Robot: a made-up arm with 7 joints.
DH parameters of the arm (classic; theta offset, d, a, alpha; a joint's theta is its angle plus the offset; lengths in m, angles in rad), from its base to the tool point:
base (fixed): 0.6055 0 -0.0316 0
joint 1: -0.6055 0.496 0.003 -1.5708
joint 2: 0 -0.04 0.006 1.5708
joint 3: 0 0.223 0.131 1.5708
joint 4: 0 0.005 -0.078 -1.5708
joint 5: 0 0.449 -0.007 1.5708
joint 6: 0 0.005 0.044 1.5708
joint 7: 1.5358 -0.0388 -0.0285 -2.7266
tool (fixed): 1.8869 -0.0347 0 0
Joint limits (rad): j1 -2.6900..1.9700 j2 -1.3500..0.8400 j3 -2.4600..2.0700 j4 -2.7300..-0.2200 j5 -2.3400..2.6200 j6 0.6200..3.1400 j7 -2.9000..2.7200
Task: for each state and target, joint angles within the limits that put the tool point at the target. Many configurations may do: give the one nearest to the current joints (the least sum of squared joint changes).
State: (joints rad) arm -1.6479 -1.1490 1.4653 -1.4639 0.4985 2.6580 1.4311
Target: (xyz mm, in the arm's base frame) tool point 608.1 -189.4 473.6
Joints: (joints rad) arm -2.2952 -1.3500 1.7946 -1.7237 0.4746 2.5110 1.4102
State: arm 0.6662 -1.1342 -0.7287 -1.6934 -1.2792 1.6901 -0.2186
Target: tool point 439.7 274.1 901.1
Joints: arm 1.1169 -0.4195 -0.4404 -1.7727 -1.2647 1.6842 -0.1336
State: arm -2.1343 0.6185 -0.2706 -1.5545 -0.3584 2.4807 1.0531
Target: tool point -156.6 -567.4 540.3
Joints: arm -1.9486 -0.0892 0.1530 -2.3626 -0.5215 2.8147 0.9660
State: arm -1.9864 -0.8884 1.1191 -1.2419 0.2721 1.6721 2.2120
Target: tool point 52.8 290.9 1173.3
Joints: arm -1.4311 -1.2311 0.3739 -1.1568 0.3081 1.7265 2.3571
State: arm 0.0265 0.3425 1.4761 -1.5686 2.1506 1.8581 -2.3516
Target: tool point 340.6 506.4 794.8
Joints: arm 0.3538 0.6925 1.1143 -0.8641 2.1196 1.6656 -2.6328
